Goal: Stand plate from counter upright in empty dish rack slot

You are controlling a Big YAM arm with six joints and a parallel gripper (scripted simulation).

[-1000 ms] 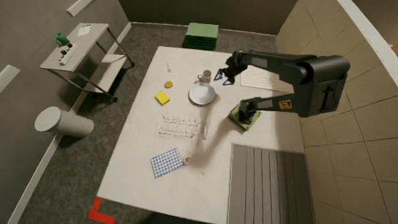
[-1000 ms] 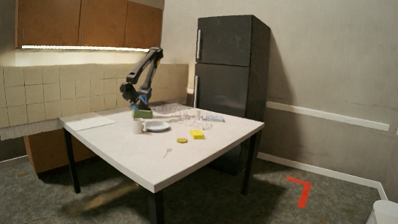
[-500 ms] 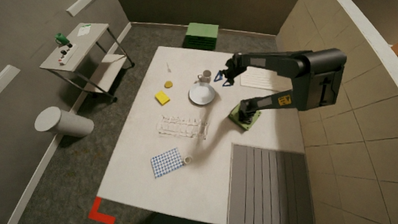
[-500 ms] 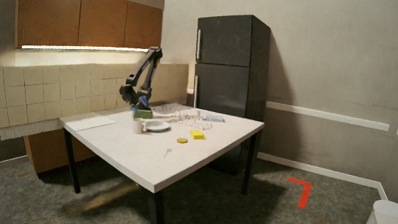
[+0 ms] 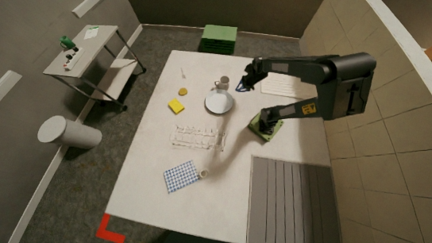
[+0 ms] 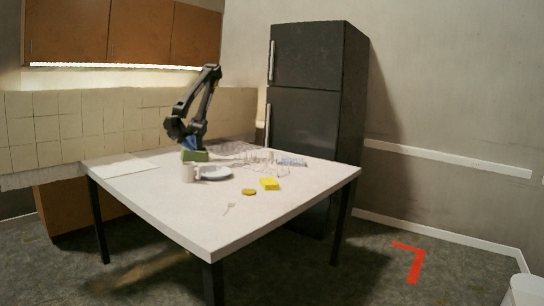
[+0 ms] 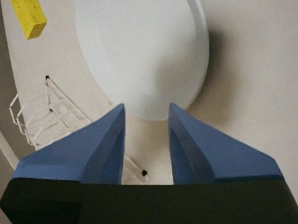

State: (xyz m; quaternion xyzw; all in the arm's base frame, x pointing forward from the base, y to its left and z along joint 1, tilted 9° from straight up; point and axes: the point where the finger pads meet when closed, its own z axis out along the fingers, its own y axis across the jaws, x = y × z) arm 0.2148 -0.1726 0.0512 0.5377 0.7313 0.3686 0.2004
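Right now my hand is 110 mm short of the white mug, 100 mm to the left of it and 90 mm above it. From my hand the other things lie so: spoon: 470 mm ahead, 170 mm to the right, 120 mm below; draining mat: 400 mm behind, 310 mm to the right, 120 mm below; yellow disc: 400 mm ahead, 10 mm to the left, 120 mm below.
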